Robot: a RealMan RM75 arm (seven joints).
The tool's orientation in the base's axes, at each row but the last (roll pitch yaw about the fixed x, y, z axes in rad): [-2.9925, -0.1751, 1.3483]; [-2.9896, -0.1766, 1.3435]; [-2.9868, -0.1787, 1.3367]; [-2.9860, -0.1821, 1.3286]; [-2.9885, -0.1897, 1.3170]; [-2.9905, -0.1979, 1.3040]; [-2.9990, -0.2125, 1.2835]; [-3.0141, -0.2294, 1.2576]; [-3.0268, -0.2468, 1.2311]
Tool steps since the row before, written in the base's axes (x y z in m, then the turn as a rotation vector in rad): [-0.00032, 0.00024, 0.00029, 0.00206, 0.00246, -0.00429]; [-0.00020, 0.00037, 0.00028, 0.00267, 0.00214, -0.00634]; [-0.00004, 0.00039, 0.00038, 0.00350, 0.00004, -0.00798]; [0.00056, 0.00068, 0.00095, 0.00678, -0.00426, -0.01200]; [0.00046, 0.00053, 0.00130, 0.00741, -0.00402, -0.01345]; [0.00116, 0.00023, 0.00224, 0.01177, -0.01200, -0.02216]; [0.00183, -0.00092, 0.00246, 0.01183, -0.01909, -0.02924]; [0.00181, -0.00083, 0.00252, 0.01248, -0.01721, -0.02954]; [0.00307, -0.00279, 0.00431, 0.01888, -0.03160, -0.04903]
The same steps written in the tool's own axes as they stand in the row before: [0.00021, -0.00040, -0.00020, 0.00206, 0.00215, 0.00445]; [0.00036, -0.00031, -0.00018, 0.00153, 0.00311, 0.00632]; [0.00043, -0.00018, -0.00028, -0.00058, 0.00459, 0.00738]; [0.00095, 0.00025, -0.00084, -0.00464, 0.00927, 0.01003]; [0.00086, 0.00013, -0.00119, -0.00453, 0.01004, 0.01143]; [0.00096, 0.00073, -0.00223, -0.01266, 0.01737, 0.01765]; [0.00016, 0.00164, -0.00274, -0.02079, 0.02020, 0.02279]; [0.00035, 0.00164, -0.00274, -0.01892, 0.02033, 0.02352]; [-0.00051, 0.00328, -0.00498, -0.03477, 0.03293, 0.03828]
